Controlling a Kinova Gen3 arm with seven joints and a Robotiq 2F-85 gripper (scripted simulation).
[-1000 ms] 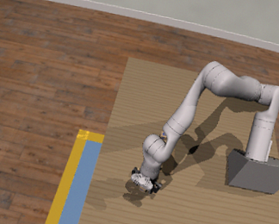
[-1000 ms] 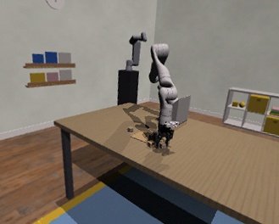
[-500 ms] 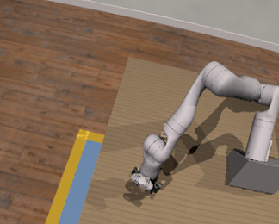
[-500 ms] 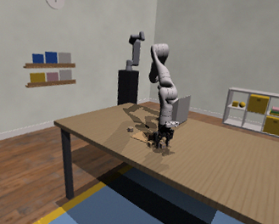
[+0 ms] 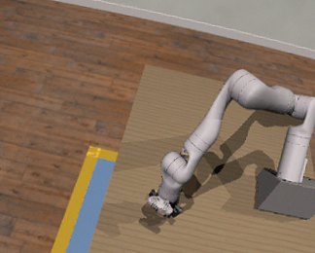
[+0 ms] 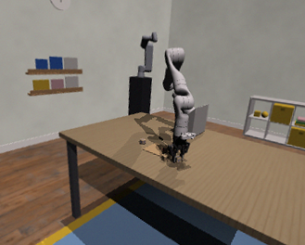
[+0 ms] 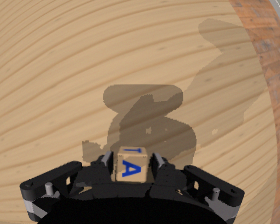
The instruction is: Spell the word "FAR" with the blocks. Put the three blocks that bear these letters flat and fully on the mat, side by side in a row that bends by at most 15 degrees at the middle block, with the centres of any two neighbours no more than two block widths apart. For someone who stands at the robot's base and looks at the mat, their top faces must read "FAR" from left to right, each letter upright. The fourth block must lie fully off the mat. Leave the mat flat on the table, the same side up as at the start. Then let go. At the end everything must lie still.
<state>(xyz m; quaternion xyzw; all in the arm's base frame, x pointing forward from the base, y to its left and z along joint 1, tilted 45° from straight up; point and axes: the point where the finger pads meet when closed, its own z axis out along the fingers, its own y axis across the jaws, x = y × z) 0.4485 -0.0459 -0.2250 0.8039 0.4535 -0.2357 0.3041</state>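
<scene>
Now: hand 160 mm to the left of the tan mat, 70 mm past it and 20 mm above it. Round my hand: R block: 60 mm to the right, 30 mm ahead, 10 mm below.
</scene>
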